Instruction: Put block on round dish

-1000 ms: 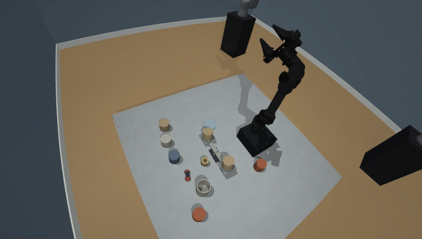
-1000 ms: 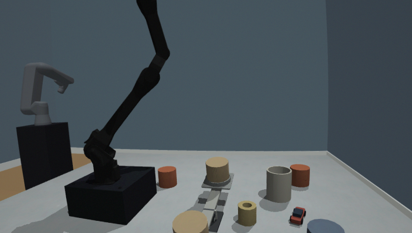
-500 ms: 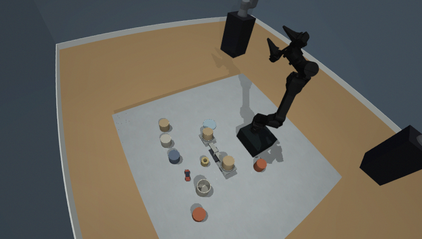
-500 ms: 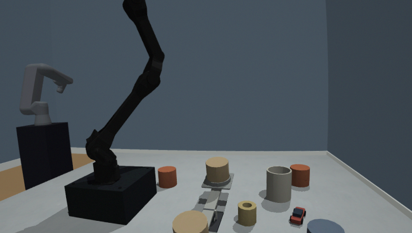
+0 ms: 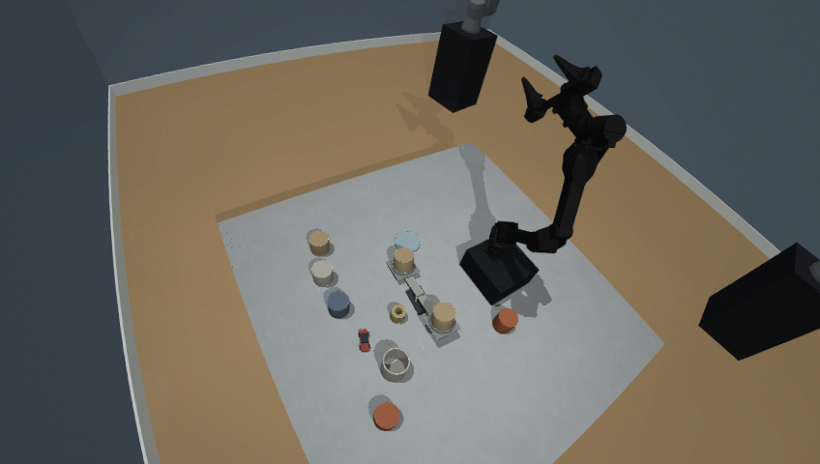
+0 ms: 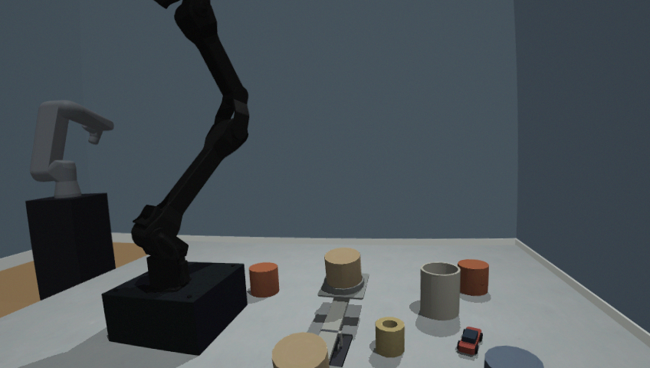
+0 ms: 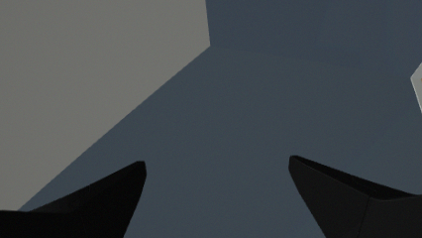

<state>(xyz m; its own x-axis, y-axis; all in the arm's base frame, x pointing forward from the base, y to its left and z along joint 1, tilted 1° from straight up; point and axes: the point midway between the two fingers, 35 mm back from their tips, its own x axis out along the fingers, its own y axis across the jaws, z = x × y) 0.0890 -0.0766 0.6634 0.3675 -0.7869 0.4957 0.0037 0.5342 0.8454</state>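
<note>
Now: gripper tip 19 cm short of the grey block, 9 cm to the left of it and 74 cm above it. Round my gripper tip: balance beam 22 cm ahead, 4 cm to the left, 74 cm below; pale blue round dish 9 cm ahead, 17 cm to the right, 78 cm below; small grey balance 22 cm ahead, 4 cm to the left, 76 cm below.
</note>
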